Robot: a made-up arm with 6 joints.
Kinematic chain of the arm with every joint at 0, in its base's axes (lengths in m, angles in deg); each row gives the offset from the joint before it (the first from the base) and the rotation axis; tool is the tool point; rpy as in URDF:
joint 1: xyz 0 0.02 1.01 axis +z
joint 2: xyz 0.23 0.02 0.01 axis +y
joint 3: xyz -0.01 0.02 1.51 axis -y
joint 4: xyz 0.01 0 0.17 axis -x
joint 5: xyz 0.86 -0.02 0 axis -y
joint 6: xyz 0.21 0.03 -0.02 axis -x
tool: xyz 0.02 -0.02 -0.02 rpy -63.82 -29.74 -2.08
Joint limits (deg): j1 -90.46..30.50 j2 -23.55..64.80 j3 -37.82..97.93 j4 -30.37..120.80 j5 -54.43..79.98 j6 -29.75..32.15
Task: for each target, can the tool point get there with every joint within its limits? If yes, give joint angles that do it. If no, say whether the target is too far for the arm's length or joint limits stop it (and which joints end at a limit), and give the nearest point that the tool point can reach.
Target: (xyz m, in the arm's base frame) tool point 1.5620 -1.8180 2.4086
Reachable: yes | joints -52.15 50.75 58.71 32.86 44.10 -13.23
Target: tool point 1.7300 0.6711 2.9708
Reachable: yes | joints 19.25 26.89 49.55 60.36 11.58 16.73
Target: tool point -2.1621 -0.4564 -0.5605
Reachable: no: joint limits stop it (at a limit: joint 1, joint 2, joint 3, joint 6) | nearest point -0.1567 -1.4563 0.6726 | short by 2.558 m
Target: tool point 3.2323 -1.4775 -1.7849
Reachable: no: too far | nearest point 1.9486 -0.8828 0.6977 | short by 2.857 m
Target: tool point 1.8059 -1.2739 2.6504
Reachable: yes | joints -36.30 41.76 60.96 4.76 2.60 4.27
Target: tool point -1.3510 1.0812 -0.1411
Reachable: no: joint limits stop it (at a limit: joint 1, joint 2, joint 3, joint 4, joint 6) | nearest point 1.1079 0.8417 0.7118 | short by 2.614 m
